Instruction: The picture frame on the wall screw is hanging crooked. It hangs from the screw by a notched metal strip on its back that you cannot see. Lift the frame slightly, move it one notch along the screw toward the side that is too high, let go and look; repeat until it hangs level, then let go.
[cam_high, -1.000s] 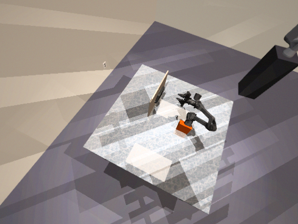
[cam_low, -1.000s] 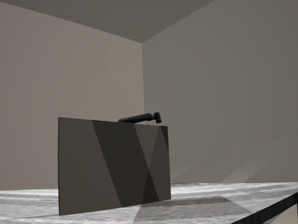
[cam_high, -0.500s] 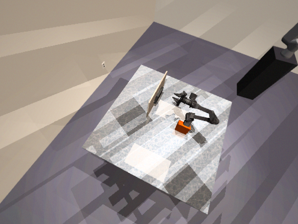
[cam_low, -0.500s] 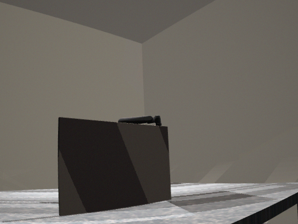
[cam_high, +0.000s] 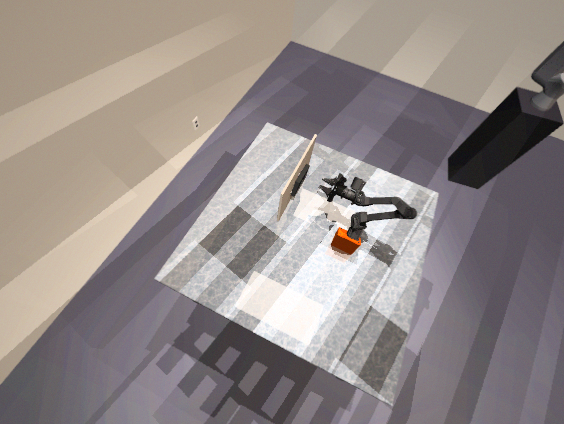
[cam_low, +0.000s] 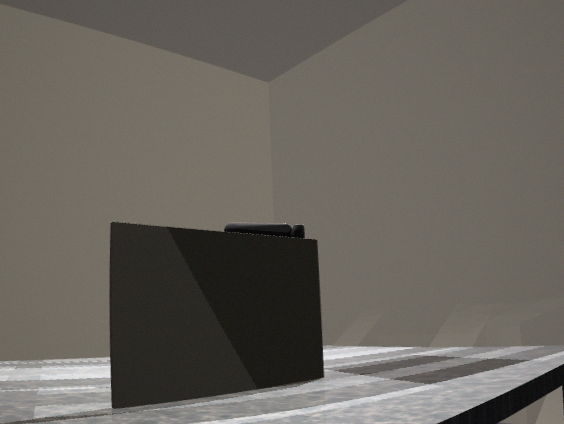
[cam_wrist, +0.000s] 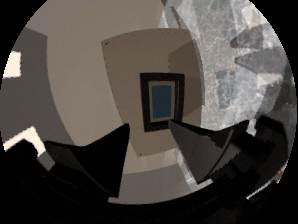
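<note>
The picture frame lies 120 mm ahead of my gripper tip, 50 mm below it and 10 mm to the right of it. From my gripper tip the other things lie so: wall panel: 130 mm ahead, 60 mm below, 20 mm to the right.
</note>
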